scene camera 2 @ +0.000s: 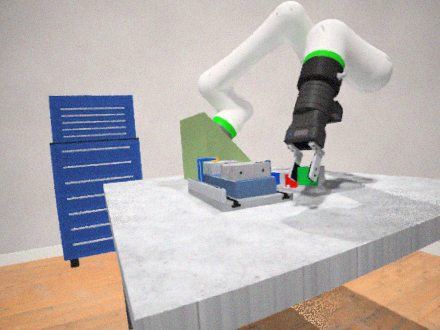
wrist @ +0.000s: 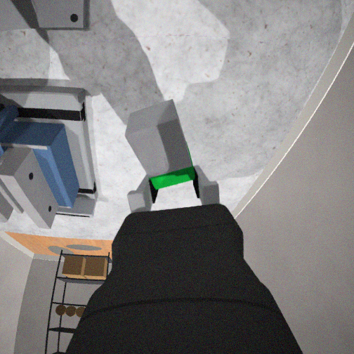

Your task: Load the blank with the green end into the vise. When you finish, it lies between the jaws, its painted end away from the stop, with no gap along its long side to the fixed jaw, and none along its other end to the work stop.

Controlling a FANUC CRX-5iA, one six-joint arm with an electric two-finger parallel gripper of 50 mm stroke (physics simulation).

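Note:
The blank [scene camera 2: 307, 176] [wrist: 155, 137] is a grey block with a green end. My gripper [scene camera 2: 304, 176] [wrist: 174, 177] is shut on it near the green end. The grey end points away from the gripper in the wrist view. The blank is held above the table, beside the vise and apart from it. The vise [scene camera 2: 252, 187] [wrist: 59, 155] has a blue body on a grey base. A light grey jaw [scene camera 2: 245, 171] [wrist: 31, 187] with two dark holes stands on it, with another grey jaw part behind. The gap between the jaws is mostly hidden, and I cannot tell which part is the work stop.
A red piece [scene camera 2: 290, 181] and a blue piece [scene camera 2: 276, 178] show behind the vise's right end. A grey block [wrist: 62, 14] with a dark hole is at the wrist view's top left. A green panel [scene camera 2: 192, 145] stands behind the vise. The table [scene camera 2: 200, 250] has a front edge.

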